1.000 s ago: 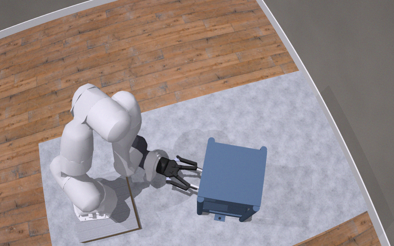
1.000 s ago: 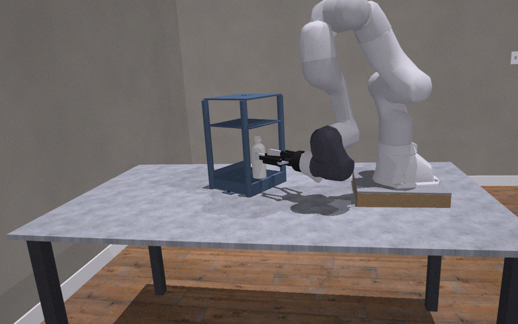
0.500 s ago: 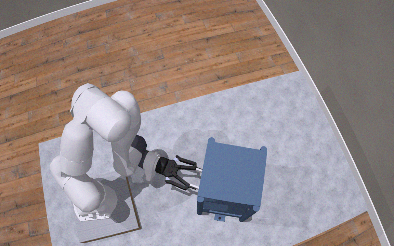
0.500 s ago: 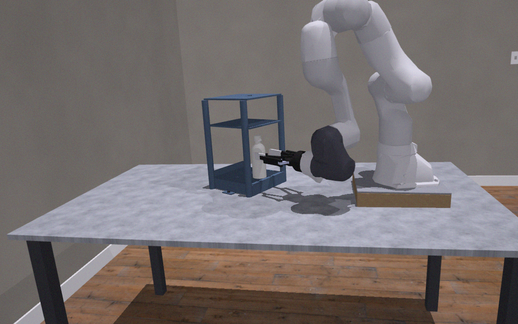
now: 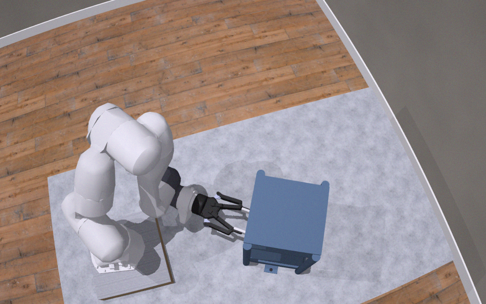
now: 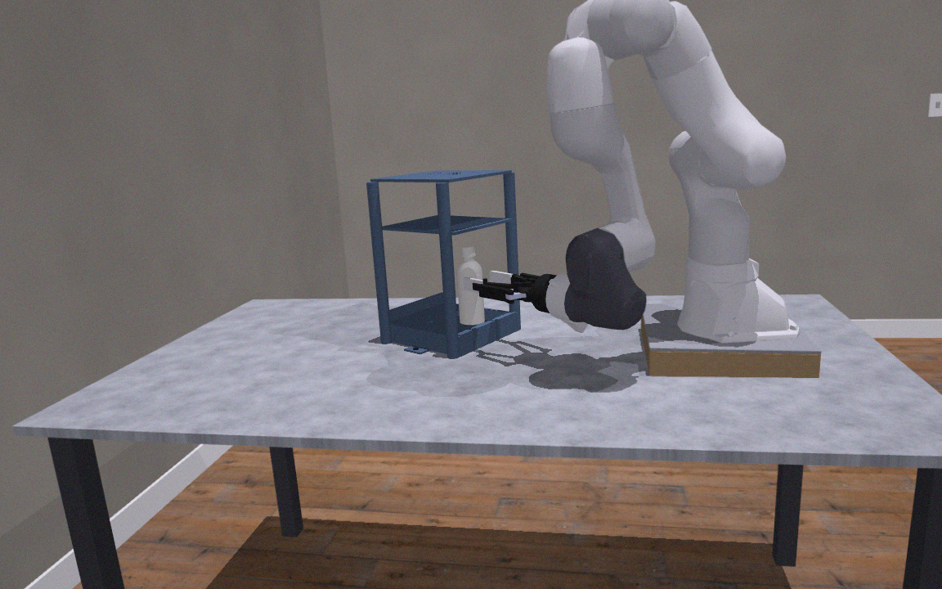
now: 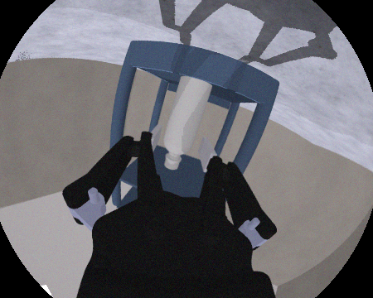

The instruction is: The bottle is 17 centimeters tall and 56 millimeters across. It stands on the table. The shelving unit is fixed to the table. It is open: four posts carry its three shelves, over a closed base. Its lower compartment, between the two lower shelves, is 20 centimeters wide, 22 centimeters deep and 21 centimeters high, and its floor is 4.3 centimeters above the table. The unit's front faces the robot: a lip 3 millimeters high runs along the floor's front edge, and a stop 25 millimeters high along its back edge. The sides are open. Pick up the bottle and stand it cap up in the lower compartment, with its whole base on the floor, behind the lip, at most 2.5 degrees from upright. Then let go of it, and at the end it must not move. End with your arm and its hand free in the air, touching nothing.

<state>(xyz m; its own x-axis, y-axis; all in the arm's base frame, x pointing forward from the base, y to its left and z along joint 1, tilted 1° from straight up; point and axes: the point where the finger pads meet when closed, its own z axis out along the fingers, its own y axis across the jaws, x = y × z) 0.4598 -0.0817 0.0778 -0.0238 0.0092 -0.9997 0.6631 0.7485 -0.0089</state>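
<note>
My gripper is now 4 cm to the left of the white bottle, 4 cm short of it and 1 cm below it. The rest, counted from my hand: blue shelving unit 10 cm ahead, 7 cm to the right, 4 cm above.
</note>
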